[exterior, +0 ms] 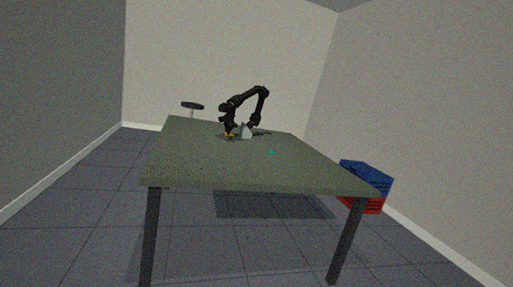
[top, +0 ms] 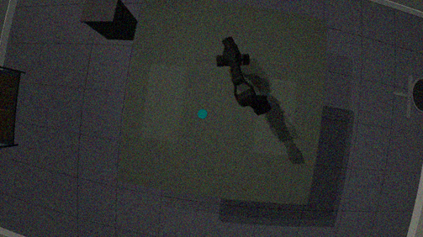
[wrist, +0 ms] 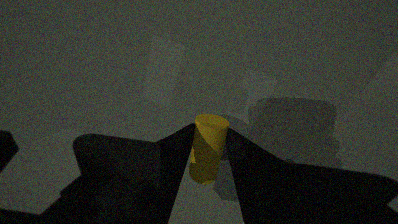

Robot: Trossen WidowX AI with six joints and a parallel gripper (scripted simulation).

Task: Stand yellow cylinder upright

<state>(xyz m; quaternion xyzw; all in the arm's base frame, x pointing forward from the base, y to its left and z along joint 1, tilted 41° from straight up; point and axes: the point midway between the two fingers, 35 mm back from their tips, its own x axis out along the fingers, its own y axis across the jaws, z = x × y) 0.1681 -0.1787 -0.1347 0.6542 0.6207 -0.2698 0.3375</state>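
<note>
Right now the cyan circle is 300 mm to the left of my gripper tip, 180 mm ahead of it and 60 mm below it. The rest, counted from my gripper tip: yellow tall cylinder 20 mm to the left.
</note>
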